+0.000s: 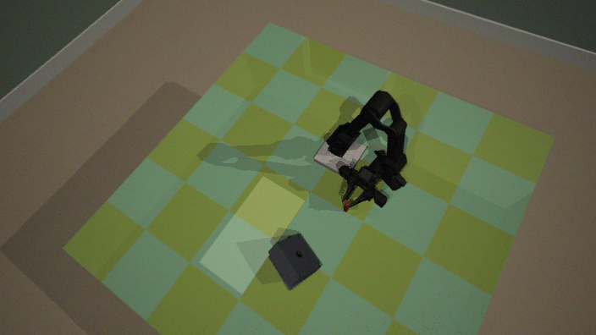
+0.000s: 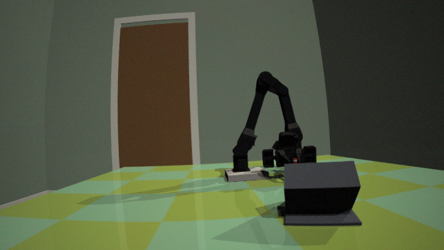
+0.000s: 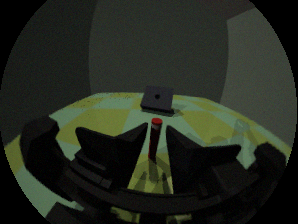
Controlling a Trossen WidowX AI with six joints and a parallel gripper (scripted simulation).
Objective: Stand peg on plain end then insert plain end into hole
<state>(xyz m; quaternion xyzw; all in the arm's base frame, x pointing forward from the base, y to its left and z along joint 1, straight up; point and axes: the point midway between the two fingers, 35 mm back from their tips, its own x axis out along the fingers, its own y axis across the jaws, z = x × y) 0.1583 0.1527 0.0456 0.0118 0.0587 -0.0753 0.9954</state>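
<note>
Right now the red peg is 10 mm below my gripper tip. The rest, counted from my gripper tip: dark sloped panel: 240 mm ahead, 40 mm to the right, 20 mm below.
</note>
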